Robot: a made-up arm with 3 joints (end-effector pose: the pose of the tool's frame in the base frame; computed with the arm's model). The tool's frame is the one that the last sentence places.
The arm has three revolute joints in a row. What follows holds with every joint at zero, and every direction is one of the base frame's. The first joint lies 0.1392 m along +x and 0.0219 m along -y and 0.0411 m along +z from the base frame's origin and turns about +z. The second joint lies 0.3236 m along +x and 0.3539 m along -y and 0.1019 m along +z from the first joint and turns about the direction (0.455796, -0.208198, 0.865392). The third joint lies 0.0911 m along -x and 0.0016 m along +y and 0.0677 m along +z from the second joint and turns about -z. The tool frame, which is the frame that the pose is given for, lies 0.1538 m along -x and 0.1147 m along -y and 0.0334 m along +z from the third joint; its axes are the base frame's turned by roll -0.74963, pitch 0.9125 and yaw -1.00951 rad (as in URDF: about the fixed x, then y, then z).
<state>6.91 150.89 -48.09</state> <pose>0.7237 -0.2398 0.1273 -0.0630 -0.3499 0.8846 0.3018</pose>
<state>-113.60 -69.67 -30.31</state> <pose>-0.1471 -0.0692 0.3126 -0.3997 -0.4679 0.7729 0.1543</pose>
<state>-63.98 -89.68 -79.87</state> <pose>-0.0460 -0.3929 0.3258 0.1318 0.7471 -0.5645 0.3252</pose>
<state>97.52 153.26 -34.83</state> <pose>0.3570 0.5799 0.0930 -0.1514 0.2259 -0.8801 0.3893</pose>
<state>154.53 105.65 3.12</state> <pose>-0.0233 0.6955 0.0139 0.2415 0.0127 -0.8977 0.3683</pose>
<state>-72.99 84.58 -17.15</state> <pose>-0.3052 -0.6037 0.0613 0.0082 0.2397 -0.0748 0.9679</pose>
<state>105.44 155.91 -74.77</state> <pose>0.2617 0.5272 0.2061 -0.3805 0.3933 -0.6336 0.5469</pose>
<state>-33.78 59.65 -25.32</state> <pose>0.0852 -0.7291 0.1126 -0.0980 0.3068 0.1175 0.9394</pose>
